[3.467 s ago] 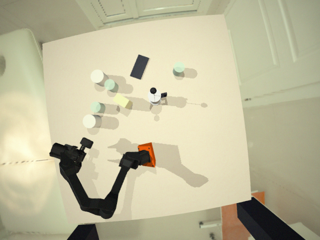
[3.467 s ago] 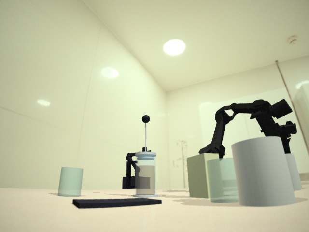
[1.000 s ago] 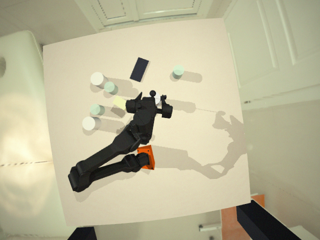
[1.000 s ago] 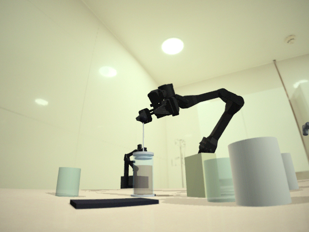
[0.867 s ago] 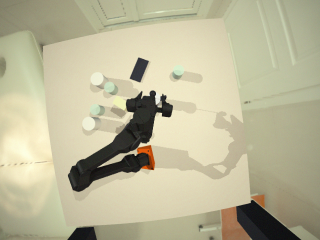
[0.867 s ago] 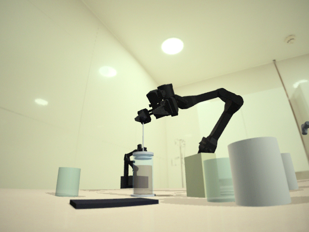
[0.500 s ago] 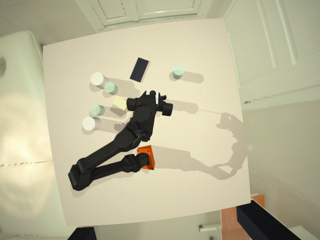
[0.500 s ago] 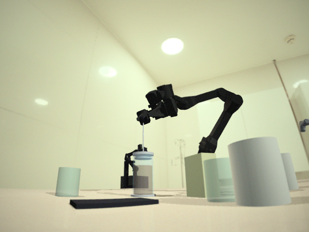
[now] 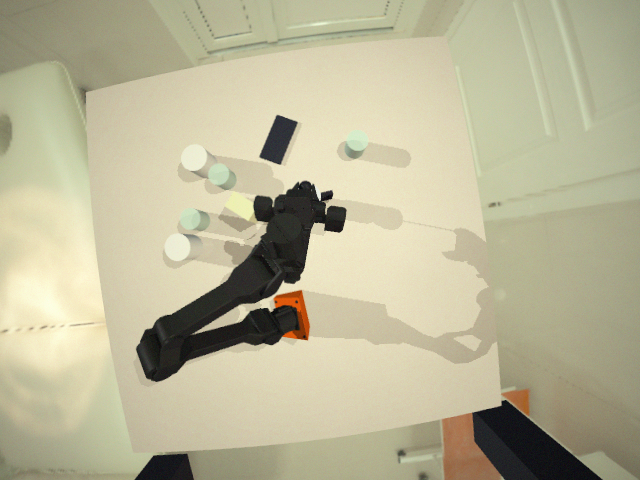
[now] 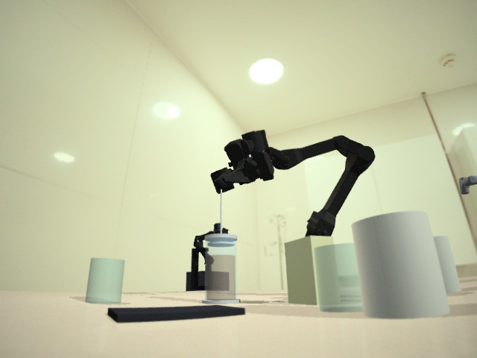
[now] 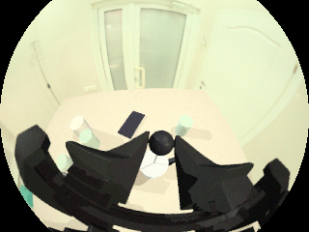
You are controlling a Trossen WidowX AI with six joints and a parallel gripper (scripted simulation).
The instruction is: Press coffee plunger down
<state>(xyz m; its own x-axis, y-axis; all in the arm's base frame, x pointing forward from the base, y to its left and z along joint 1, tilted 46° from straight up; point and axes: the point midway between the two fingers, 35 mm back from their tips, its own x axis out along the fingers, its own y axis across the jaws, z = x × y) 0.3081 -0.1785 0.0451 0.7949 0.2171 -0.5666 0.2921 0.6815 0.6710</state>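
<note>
My gripper tip is now 130 mm above the coffee press, 10 mm to the left of it and 10 mm past it. The rest, counted from my gripper tip: pale yellow block: 210 mm below, 190 mm to the left; then dark flat slab: 260 mm below, 210 mm ahead, 70 mm to the left.
</note>
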